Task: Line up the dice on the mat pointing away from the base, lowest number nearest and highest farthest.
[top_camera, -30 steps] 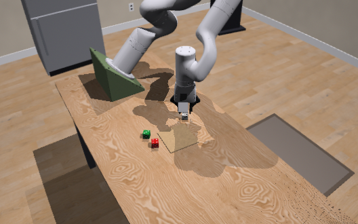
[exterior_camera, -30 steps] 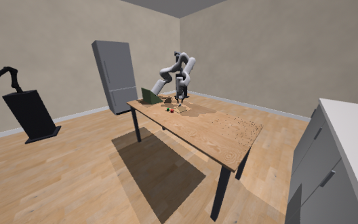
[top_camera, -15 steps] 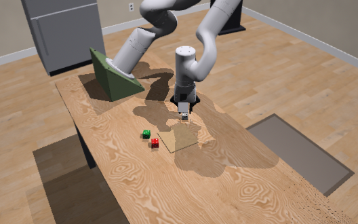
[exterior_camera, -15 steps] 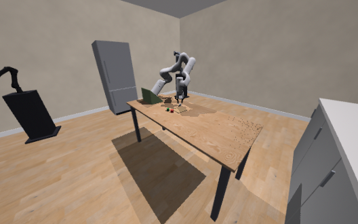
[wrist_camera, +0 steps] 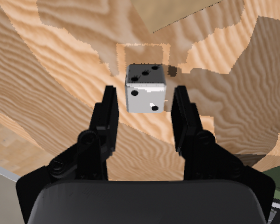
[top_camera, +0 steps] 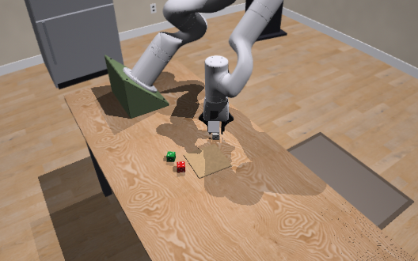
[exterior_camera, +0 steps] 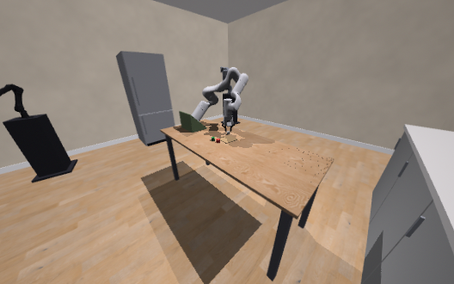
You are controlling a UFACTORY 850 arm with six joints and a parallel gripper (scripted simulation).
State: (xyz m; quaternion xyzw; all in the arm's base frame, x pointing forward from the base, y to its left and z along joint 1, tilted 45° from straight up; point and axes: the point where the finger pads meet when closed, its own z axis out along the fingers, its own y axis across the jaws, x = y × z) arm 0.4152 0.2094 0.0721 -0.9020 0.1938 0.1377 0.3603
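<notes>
The white die is 3 cm below my hand. The rest, counted from my hand: green die (4 cm ahead, 21 cm to the right, 3 cm below); then tan mat (11 cm ahead, 9 cm to the right, 5 cm below); then red die (11 cm ahead, 20 cm to the right, 3 cm below).
</notes>
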